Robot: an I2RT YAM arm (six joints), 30 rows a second.
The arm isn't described. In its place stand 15 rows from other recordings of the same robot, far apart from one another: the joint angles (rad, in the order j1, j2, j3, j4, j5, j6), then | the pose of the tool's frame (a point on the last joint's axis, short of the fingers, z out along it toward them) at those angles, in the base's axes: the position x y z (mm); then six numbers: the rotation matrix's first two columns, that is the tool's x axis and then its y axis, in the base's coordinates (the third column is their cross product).
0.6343 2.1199 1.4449 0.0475 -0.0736 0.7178 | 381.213, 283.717, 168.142, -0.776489, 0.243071, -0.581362, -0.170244, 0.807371, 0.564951
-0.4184 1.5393 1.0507 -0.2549 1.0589 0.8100 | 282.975, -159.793, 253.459, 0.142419, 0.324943, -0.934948, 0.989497, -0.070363, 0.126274
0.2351 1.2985 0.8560 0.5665 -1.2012 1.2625 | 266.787, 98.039, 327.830, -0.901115, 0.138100, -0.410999, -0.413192, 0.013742, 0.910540
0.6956 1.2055 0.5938 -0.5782 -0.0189 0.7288 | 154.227, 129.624, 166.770, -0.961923, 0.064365, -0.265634, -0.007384, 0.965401, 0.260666
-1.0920 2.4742 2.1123 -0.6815 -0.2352 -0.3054 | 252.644, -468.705, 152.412, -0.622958, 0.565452, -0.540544, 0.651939, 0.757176, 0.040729
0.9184 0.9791 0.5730 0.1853 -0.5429 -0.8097 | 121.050, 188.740, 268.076, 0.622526, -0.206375, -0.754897, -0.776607, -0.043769, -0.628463
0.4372 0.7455 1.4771 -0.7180 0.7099 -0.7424 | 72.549, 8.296, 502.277, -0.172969, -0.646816, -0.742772, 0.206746, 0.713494, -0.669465
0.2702 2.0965 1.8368 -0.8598 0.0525 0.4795 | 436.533, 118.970, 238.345, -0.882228, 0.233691, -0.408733, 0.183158, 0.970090, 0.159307
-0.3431 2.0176 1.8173 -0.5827 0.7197 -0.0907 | 422.975, -176.017, 290.555, -0.724330, 0.186423, -0.663771, 0.629944, 0.570229, -0.527266
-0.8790 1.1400 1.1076 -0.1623 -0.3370 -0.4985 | 176.286, -194.360, 384.595, -0.356938, -0.276424, -0.892292, 0.397564, 0.819431, -0.412888
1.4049 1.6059 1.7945 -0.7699 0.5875 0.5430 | 76.479, 337.281, 425.303, -0.462274, -0.156580, -0.872803, -0.590476, 0.788676, 0.171254
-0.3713 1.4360 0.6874 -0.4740 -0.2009 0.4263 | 228.094, -81.187, 149.966, -0.676764, 0.698323, -0.233102, 0.628145, 0.712858, 0.311878
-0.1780 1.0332 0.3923 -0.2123 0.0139 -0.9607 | 186.061, -33.976, 159.298, -0.577308, -0.728810, -0.368173, -0.501125, 0.672243, -0.544944
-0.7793 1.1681 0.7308 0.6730 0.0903 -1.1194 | 190.051, -192.260, 332.541, -0.613475, -0.653683, -0.443111, 0.482021, 0.134507, -0.865773
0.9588 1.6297 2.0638 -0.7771 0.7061 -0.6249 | 207.217, 255.018, 500.526, 0.002268, -0.771591, -0.636115, -0.333415, 0.599134, -0.727924
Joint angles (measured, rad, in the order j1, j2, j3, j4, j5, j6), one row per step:
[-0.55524, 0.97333, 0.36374, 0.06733, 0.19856, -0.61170]
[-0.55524, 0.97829, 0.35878, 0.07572, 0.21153, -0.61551]
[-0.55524, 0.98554, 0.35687, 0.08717, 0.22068, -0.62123]
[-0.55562, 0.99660, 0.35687, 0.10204, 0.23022, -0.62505]
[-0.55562, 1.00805, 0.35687, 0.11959, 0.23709, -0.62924]
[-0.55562, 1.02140, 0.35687, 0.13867, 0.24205, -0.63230]
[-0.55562, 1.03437, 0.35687, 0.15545, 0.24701, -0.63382]
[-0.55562, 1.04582, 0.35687, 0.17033, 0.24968, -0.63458]
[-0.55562, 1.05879, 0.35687, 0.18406, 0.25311, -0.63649]
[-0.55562, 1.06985, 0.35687, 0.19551, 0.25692, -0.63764]
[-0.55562, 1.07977, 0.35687, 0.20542, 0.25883, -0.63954]
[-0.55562, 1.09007, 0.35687, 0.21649, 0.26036, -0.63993]
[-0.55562, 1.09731, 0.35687, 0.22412, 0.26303, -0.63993]
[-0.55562, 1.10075, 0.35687, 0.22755, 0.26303, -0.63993]
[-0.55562, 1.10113, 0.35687, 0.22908, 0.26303, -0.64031]
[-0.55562, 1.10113, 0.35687, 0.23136, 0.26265, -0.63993]
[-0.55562, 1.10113, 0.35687, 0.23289, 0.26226, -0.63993]
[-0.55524, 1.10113, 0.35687, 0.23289, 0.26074, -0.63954]
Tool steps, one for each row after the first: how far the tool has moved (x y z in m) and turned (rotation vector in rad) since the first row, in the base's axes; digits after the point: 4 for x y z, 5 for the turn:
[-0.0002, -0.0004, -0.0017, -0.00719, 0.00718, -0.00918]
[0.0003, -0.0011, -0.0025, -0.01584, 0.01126, -0.01414]
[0.0013, -0.0022, -0.0031, -0.02425, 0.01301, -0.02083]
[0.0027, -0.0033, -0.0035, -0.03288, 0.01231, -0.02473]
[0.0042, -0.0045, -0.0042, -0.03978, 0.01069, -0.02758]
[0.0056, -0.0055, -0.0050, -0.04476, 0.00975, -0.03118]
[0.0068, -0.0064, -0.0058, -0.04811, 0.00802, -0.03319]
[0.0081, -0.0073, -0.0069, -0.05108, 0.00953, -0.03523]
[0.0091, -0.0081, -0.0079, -0.05357, 0.01097, -0.03796]
[0.0100, -0.0088, -0.0089, -0.05550, 0.01272, -0.03868]
[0.0110, -0.0095, -0.0098, -0.05676, 0.01273, -0.03983]
[0.0117, -0.0100, -0.0105, -0.05808, 0.01313, -0.04215]
[0.0120, -0.0102, -0.0109, -0.05808, 0.01314, -0.04215]
[0.0121, -0.0102, -0.0108, -0.05889, 0.01239, -0.04199]
[0.0122, -0.0103, -0.0106, -0.05967, 0.01008, -0.04191]
[0.0123, -0.0103, -0.0104, -0.06028, 0.00866, -0.04162]
[0.0124, -0.0102, -0.0105, -0.05942, 0.00798, -0.04011]

